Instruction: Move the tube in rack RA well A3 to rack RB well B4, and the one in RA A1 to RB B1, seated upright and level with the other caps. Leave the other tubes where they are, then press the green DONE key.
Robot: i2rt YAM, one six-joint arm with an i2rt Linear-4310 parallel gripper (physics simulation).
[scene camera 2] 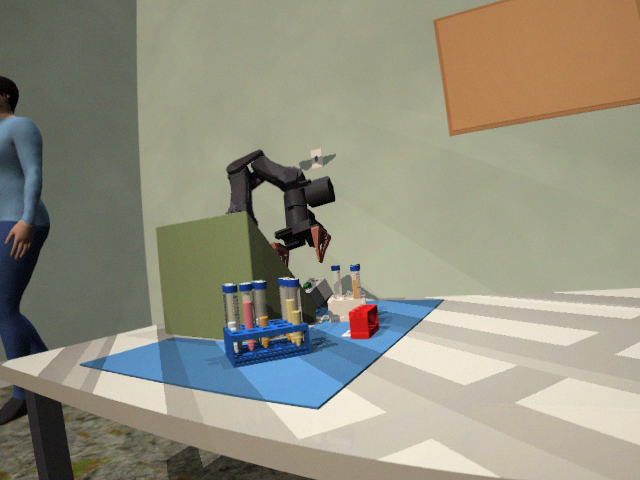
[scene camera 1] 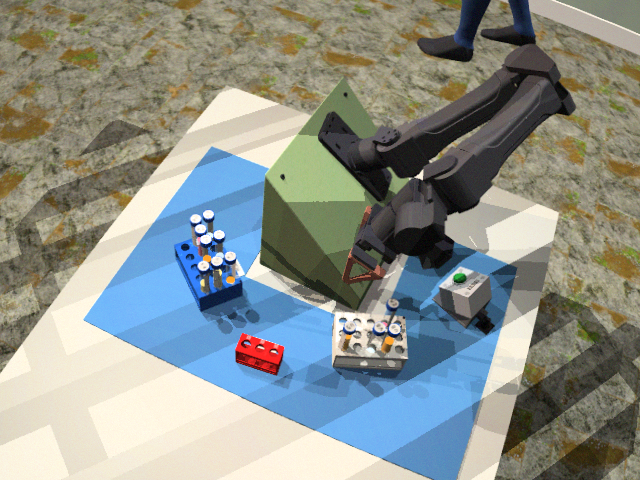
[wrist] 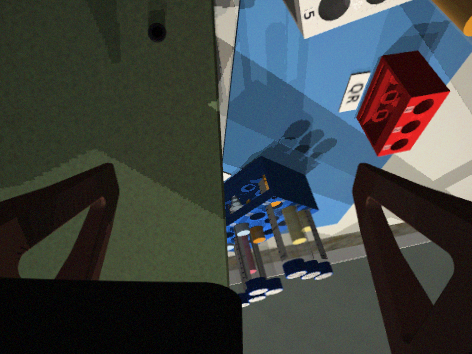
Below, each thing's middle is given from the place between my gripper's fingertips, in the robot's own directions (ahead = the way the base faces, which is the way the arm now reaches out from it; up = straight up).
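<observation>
Grey box with green button [scene camera 1: 464,295]: my hand is 90 mm above it, 240 mm to the right of it and 80 mm past it.
</observation>
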